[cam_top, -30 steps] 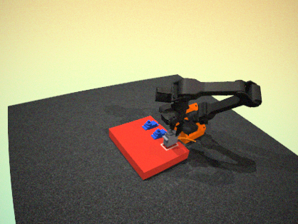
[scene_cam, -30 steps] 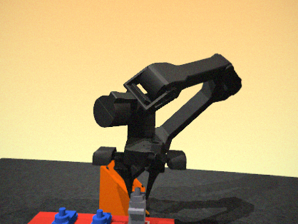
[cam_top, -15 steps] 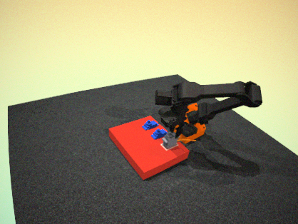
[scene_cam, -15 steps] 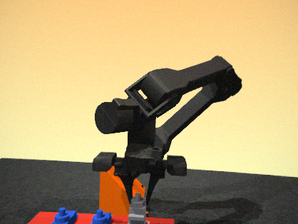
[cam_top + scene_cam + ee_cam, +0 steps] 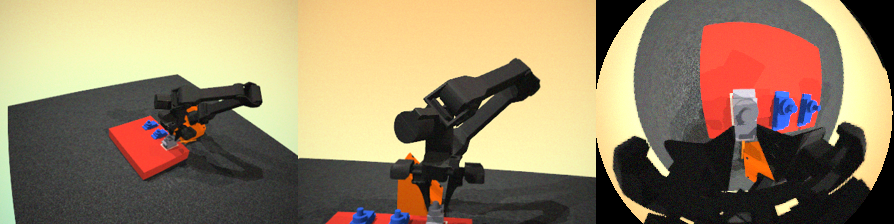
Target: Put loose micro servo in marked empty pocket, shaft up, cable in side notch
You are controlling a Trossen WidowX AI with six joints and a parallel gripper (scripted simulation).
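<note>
Right now the red deck is 120 mm ahead of my gripper tip, 80 mm to the right of it and 50 mm below it.
</note>
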